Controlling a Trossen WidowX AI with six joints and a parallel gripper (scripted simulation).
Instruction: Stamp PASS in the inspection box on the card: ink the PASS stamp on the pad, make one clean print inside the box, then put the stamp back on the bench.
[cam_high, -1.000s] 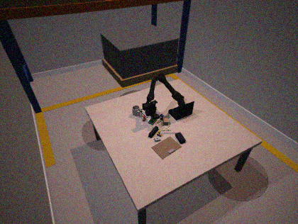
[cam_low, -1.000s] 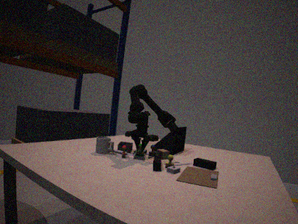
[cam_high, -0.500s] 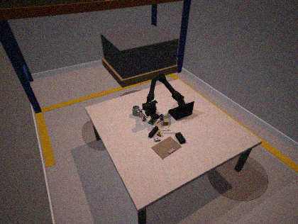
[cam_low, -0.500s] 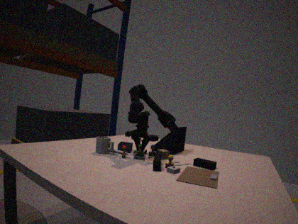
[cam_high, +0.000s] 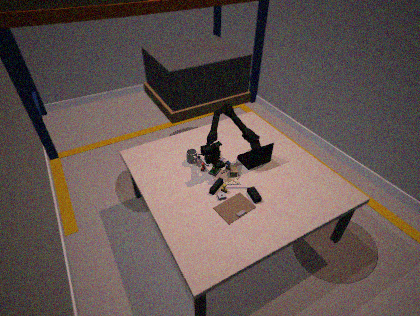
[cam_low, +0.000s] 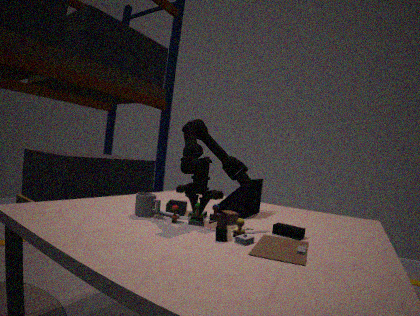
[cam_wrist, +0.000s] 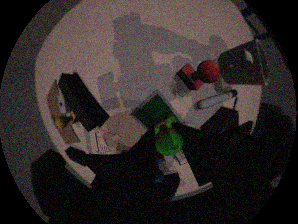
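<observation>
Right now the green-knobbed stamp is right at my gripper tip. From my gripper tip the other things lie so: long dark block: 140 mm to the left, 80 mm ahead, 20 mm below; red-topped stamp: 70 mm to the right, 60 mm ahead, 20 mm below; green-topped box: 30 mm below.
</observation>
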